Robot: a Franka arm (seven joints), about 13 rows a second.
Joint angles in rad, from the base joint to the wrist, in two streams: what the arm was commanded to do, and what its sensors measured. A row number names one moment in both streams.
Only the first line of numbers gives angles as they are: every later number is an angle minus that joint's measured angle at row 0.
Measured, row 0: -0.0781, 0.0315, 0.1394, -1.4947, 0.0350, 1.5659, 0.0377
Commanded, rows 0 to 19: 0.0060, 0.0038, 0.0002, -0.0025, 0.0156, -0.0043, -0.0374; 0.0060, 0.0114, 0.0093, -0.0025, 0.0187, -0.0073, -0.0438; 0.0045, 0.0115, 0.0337, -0.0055, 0.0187, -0.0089, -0.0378; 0.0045, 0.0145, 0.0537, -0.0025, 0.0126, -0.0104, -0.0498; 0.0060, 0.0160, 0.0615, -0.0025, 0.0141, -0.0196, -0.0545; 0.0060, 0.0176, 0.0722, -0.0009, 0.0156, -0.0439, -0.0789; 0.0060, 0.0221, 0.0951, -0.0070, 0.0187, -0.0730, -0.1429; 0.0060, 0.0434, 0.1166, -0.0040, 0.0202, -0.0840, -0.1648; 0.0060, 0.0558, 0.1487, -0.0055, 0.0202, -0.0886, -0.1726; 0.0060, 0.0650, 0.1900, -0.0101, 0.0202, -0.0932, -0.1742; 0.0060, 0.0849, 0.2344, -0.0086, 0.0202, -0.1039, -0.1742; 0.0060, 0.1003, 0.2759, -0.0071, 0.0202, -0.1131, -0.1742; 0.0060, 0.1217, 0.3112, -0.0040, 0.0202, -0.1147, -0.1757; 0.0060, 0.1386, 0.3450, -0.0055, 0.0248, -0.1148, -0.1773; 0.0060, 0.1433, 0.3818, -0.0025, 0.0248, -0.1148, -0.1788; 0.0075, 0.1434, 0.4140, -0.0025, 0.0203, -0.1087, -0.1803; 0.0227, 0.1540, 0.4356, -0.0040, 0.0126, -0.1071, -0.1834; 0.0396, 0.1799, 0.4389, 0.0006, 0.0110, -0.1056, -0.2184; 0.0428, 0.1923, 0.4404, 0.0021, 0.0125, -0.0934, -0.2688; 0.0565, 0.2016, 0.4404, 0.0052, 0.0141, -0.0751, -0.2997
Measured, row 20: 0.0415, 0.1677, 0.4446, -0.0139, 0.0040, -0.0918, -0.2163
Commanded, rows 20 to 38: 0.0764, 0.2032, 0.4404, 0.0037, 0.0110, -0.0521, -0.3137; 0.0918, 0.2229, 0.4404, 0.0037, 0.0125, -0.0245, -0.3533; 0.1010, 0.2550, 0.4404, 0.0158, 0.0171, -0.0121, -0.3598; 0.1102, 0.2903, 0.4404, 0.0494, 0.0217, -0.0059, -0.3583; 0.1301, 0.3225, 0.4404, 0.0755, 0.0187, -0.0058, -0.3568; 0.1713, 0.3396, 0.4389, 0.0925, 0.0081, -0.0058, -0.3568; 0.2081, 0.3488, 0.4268, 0.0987, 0.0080, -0.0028, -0.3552; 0.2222, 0.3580, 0.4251, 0.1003, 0.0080, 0.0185, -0.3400; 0.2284, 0.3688, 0.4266, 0.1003, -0.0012, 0.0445, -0.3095; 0.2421, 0.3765, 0.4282, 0.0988, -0.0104, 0.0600, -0.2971; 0.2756, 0.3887, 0.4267, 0.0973, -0.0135, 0.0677, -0.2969; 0.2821, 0.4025, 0.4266, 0.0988, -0.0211, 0.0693, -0.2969; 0.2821, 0.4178, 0.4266, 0.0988, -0.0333, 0.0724, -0.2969; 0.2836, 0.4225, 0.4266, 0.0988, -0.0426, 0.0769, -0.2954; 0.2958, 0.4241, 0.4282, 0.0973, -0.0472, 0.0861, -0.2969; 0.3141, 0.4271, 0.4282, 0.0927, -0.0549, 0.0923, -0.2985; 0.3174, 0.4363, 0.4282, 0.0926, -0.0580, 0.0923, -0.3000; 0.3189, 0.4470, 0.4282, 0.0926, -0.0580, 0.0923, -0.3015; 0.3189, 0.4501, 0.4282, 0.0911, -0.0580, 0.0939, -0.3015
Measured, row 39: 0.2977, 0.4221, 0.4377, 0.0606, -0.0393, 0.0895, -0.3156
